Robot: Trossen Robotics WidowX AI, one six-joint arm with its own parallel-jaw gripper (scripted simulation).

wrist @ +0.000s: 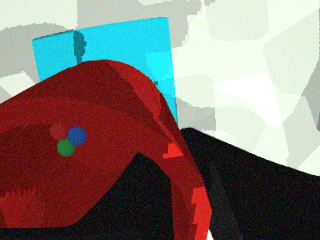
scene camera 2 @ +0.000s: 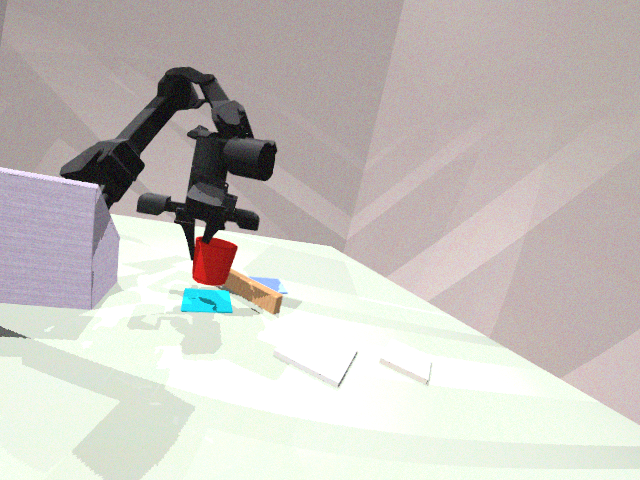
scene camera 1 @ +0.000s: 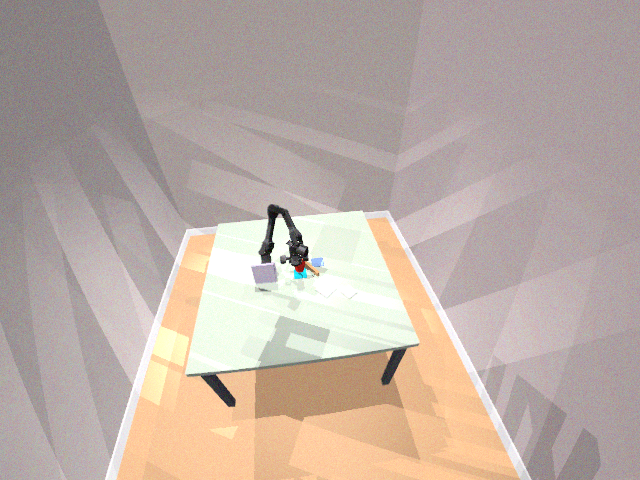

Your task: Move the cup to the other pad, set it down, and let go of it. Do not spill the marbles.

Labels:
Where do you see a red cup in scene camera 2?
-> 212, 262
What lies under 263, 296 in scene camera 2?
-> A wooden bar.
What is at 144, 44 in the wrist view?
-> A cyan pad.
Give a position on a red cup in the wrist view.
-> At 123, 112

